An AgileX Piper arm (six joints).
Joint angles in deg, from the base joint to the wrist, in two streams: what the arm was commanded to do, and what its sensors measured. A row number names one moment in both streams.
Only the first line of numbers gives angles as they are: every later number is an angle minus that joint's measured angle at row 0.
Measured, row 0: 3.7 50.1 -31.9 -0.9 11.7 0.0
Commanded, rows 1 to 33: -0.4 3.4 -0.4 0.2 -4.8 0.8; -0.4 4.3 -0.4 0.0 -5.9 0.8; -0.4 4.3 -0.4 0.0 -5.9 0.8; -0.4 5.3 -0.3 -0.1 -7.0 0.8; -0.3 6.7 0.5 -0.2 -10.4 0.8; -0.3 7.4 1.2 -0.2 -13.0 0.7; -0.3 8.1 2.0 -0.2 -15.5 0.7; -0.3 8.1 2.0 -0.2 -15.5 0.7; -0.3 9.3 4.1 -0.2 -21.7 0.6; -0.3 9.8 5.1 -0.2 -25.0 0.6; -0.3 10.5 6.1 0.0 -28.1 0.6; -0.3 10.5 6.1 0.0 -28.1 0.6; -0.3 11.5 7.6 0.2 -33.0 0.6; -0.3 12.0 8.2 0.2 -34.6 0.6; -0.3 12.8 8.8 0.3 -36.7 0.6; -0.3 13.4 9.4 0.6 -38.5 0.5; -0.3 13.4 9.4 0.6 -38.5 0.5; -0.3 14.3 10.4 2.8 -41.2 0.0; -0.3 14.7 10.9 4.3 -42.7 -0.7; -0.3 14.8 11.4 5.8 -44.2 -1.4; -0.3 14.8 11.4 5.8 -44.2 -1.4; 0.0 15.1 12.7 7.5 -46.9 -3.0; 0.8 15.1 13.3 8.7 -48.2 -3.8; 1.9 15.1 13.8 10.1 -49.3 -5.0; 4.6 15.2 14.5 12.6 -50.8 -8.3; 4.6 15.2 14.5 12.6 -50.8 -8.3; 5.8 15.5 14.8 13.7 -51.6 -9.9; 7.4 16.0 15.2 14.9 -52.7 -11.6; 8.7 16.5 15.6 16.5 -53.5 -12.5; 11.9 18.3 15.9 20.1 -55.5 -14.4; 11.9 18.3 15.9 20.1 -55.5 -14.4; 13.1 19.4 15.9 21.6 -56.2 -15.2; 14.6 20.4 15.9 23.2 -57.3 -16.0
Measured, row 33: 11.5 18.4 15.7 18.4 -53.9 -12.7
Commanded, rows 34 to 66: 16.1 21.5 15.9 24.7 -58.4 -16.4; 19.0 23.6 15.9 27.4 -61.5 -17.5; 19.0 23.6 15.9 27.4 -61.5 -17.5; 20.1 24.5 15.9 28.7 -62.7 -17.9; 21.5 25.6 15.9 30.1 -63.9 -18.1; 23.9 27.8 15.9 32.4 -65.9 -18.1; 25.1 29.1 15.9 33.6 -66.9 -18.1; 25.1 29.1 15.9 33.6 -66.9 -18.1; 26.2 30.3 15.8 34.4 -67.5 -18.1; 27.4 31.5 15.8 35.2 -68.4 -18.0; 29.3 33.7 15.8 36.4 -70.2 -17.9; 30.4 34.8 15.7 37.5 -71.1 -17.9; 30.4 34.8 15.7 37.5 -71.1 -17.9; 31.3 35.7 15.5 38.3 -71.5 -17.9; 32.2 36.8 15.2 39.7 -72.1 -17.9; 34.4 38.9 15.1 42.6 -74.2 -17.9; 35.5 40.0 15.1 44.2 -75.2 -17.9; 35.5 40.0 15.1 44.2 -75.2 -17.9; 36.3 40.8 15.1 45.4 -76.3 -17.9; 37.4 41.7 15.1 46.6 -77.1 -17.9; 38.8 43.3 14.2 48.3 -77.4 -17.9; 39.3 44.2 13.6 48.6 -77.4 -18.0; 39.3 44.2 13.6 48.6 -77.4 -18.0; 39.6 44.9 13.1 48.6 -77.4 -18.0; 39.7 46.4 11.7 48.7 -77.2 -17.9; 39.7 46.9 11.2 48.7 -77.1 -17.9; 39.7 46.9 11.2 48.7 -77.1 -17.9; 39.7 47.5 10.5 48.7 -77.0 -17.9; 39.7 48.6 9.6 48.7 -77.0 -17.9; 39.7 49.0 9.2 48.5 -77.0 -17.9; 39.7 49.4 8.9 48.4 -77.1 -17.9; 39.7 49.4 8.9 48.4 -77.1 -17.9; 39.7 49.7 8.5 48.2 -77.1 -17.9
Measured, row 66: 39.5 49.0 9.7 48.7 -76.4 -17.4
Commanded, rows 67 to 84: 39.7 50.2 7.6 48.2 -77.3 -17.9; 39.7 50.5 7.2 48.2 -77.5 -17.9; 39.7 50.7 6.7 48.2 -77.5 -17.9; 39.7 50.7 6.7 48.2 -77.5 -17.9; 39.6 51.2 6.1 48.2 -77.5 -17.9; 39.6 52.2 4.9 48.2 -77.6 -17.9; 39.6 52.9 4.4 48.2 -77.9 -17.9; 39.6 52.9 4.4 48.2 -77.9 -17.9; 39.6 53.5 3.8 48.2 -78.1 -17.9; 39.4 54.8 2.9 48.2 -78.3 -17.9; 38.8 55.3 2.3 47.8 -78.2 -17.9; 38.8 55.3 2.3 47.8 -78.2 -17.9; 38.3 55.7 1.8 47.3 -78.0 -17.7; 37.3 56.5 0.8 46.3 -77.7 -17.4; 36.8 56.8 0.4 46.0 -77.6 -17.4; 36.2 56.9 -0.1 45.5 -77.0 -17.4; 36.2 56.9 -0.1 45.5 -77.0 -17.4; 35.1 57.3 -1.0 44.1 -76.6 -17.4
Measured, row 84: 36.6 56.9 0.5 46.4 -76.9 -17.6
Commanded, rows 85 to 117: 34.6 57.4 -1.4 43.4 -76.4 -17.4; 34.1 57.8 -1.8 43.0 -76.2 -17.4; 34.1 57.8 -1.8 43.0 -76.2 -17.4; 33.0 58.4 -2.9 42.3 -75.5 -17.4; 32.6 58.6 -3.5 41.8 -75.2 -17.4; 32.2 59.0 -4.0 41.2 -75.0 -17.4; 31.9 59.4 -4.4 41.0 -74.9 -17.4; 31.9 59.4 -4.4 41.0 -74.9 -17.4; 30.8 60.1 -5.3 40.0 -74.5 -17.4; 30.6 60.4 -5.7 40.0 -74.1 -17.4; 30.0 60.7 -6.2 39.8 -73.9 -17.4; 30.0 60.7 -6.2 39.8 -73.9 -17.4; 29.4 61.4 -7.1 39.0 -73.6 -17.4; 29.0 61.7 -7.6 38.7 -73.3 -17.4; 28.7 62.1 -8.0 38.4 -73.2 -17.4; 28.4 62.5 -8.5 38.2 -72.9 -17.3; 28.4 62.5 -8.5 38.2 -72.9 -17.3; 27.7 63.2 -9.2 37.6 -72.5 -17.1; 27.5 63.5 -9.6 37.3 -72.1 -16.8; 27.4 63.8 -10.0 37.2 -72.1 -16.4; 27.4 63.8 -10.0 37.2 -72.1 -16.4; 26.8 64.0 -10.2 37.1 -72.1 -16.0; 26.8 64.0 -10.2 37.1 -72.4 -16.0; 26.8 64.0 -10.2 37.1 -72.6 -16.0; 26.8 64.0 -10.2 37.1 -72.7 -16.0; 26.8 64.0 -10.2 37.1 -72.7 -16.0; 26.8 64.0 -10.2 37.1 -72.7 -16.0; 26.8 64.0 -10.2 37.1 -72.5 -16.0; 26.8 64.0 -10.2 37.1 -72.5 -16.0; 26.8 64.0 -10.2 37.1 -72.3 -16.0; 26.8 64.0 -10.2 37.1 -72.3 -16.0; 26.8 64.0 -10.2 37.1 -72.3 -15.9; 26.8 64.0 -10.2 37.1 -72.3 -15.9
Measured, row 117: 27.1 63.9 -9.7 37.7 -72.1 -16.3
